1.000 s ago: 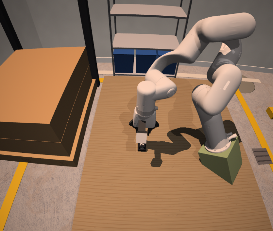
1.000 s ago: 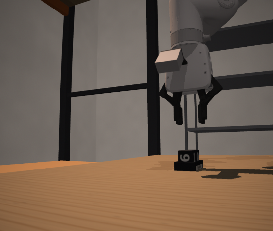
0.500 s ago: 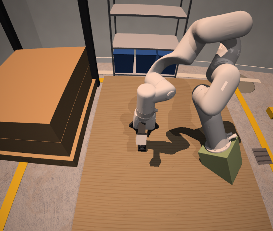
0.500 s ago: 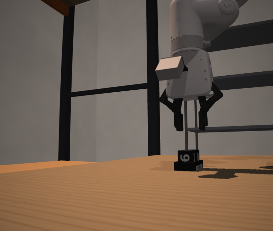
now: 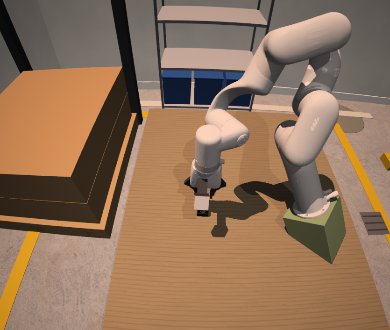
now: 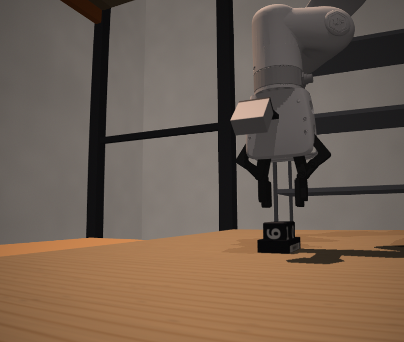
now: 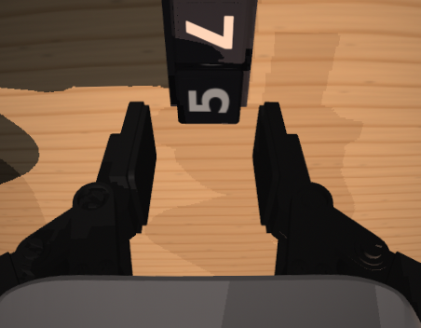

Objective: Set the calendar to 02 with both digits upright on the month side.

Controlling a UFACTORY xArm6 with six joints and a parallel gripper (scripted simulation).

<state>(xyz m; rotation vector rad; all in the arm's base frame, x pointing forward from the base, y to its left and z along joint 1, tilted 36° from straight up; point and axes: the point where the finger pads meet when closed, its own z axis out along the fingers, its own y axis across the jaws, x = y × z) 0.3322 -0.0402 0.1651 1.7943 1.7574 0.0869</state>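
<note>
Now: the cube 6 cm below my hand, 3 cm to the left of it and 1 cm ahead of it. Also, from my hand: black calendar tray 7 cm below, 2 cm to the left.
</note>
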